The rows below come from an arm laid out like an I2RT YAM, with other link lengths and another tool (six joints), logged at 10 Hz.
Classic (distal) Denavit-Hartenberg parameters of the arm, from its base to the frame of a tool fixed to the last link. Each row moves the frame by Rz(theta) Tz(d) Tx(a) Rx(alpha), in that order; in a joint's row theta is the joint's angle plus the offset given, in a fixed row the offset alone. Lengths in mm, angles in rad.
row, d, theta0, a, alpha
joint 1, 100.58, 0, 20, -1.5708
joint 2, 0, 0, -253.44, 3.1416
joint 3, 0, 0.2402, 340.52, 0
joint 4, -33.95, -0.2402, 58.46, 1.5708
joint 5, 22.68, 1.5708, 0, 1.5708
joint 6, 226.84, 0.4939, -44.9, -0.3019
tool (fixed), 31.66, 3.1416, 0, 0
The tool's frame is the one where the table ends.
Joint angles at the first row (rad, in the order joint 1, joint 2, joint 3, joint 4, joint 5, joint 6):
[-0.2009 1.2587 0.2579 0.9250 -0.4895 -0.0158]
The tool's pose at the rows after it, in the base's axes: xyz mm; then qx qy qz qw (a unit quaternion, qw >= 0):
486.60, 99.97, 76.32, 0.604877, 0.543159, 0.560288, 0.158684
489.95, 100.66, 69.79, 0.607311, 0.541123, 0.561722, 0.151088
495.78, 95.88, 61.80, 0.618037, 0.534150, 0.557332, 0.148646
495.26, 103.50, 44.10, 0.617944, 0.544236, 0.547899, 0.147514
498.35, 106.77, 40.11, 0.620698, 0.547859, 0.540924, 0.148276
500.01, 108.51, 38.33, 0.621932, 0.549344, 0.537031, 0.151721
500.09, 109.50, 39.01, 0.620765, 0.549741, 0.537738, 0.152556
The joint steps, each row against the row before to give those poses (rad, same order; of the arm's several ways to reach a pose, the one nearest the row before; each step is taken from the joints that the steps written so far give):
[0.0007 0.0362 0.0241 0.0093 -0.0053 0.0157]
[0.0020 0.0546 0.0158 0.0339 -0.0029 0.0133]
[0.0011 0.0442 0.0173 0.0114 0.0192 0.0083]
[0.0205 0.0654 0.0071 0.0356 0.0119 -0.0240]
[0.0162 0.0102 0.0134 -0.0185 0.0193 -0.0124]
[0.0118 0.0043 0.0051 -0.0057 0.0173 -0.0085]
[0.0029 0.0005 0.0002 0.0031 0.0019 -0.0004]

